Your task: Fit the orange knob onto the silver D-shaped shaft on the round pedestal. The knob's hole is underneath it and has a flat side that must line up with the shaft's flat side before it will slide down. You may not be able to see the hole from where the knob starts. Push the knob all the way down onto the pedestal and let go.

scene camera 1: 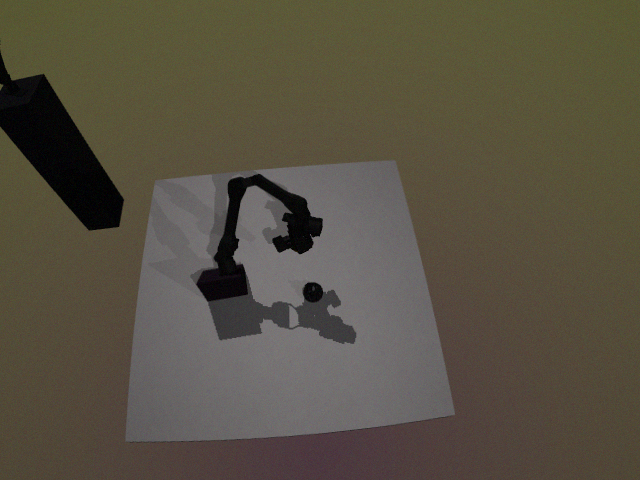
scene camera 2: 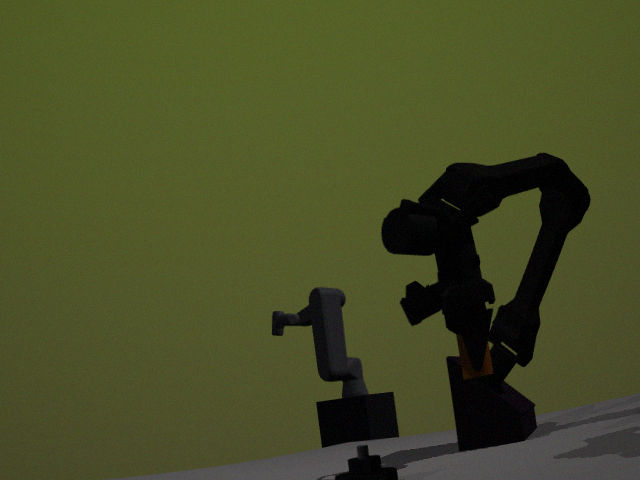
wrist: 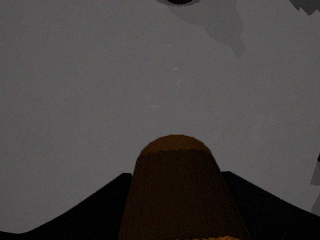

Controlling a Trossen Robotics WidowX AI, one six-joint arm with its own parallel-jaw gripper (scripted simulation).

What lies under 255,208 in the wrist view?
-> My gripper.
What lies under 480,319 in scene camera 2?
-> My gripper.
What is my gripper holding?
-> An orange knob.
